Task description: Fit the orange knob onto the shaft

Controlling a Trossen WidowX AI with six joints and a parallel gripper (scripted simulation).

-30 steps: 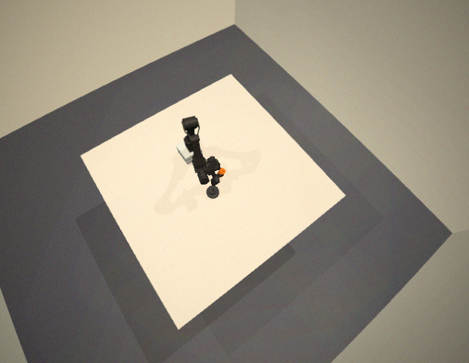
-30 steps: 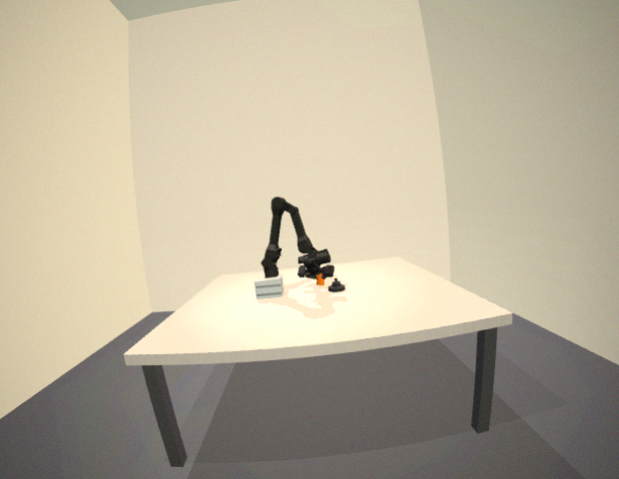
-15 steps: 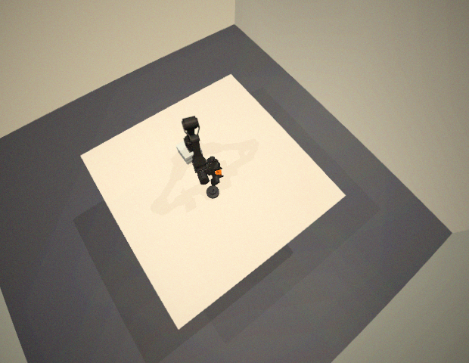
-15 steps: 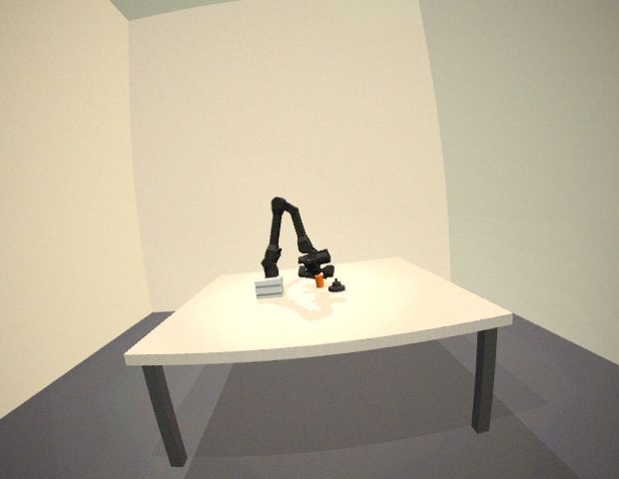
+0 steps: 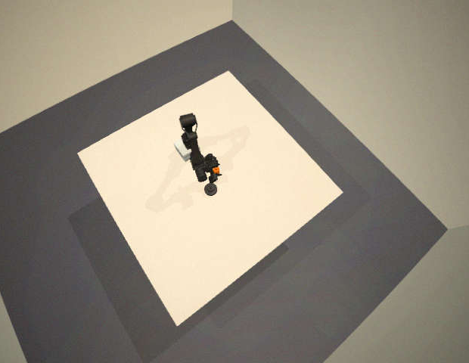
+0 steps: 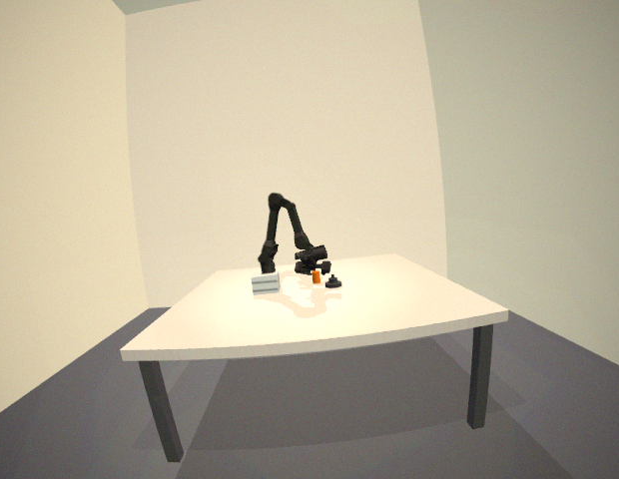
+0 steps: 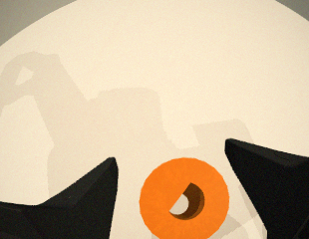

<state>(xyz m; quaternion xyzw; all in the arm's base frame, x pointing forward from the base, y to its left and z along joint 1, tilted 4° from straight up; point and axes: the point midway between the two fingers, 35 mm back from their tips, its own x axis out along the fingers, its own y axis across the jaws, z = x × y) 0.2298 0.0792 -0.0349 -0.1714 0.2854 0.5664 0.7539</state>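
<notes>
Right now my gripper tip is 30 mm to the left of the orange knob, 10 mm past it and 10 mm above it. From my gripper tip the other things lie so: round pedestal (120 mm to the right, 80 mm ahead).
</notes>
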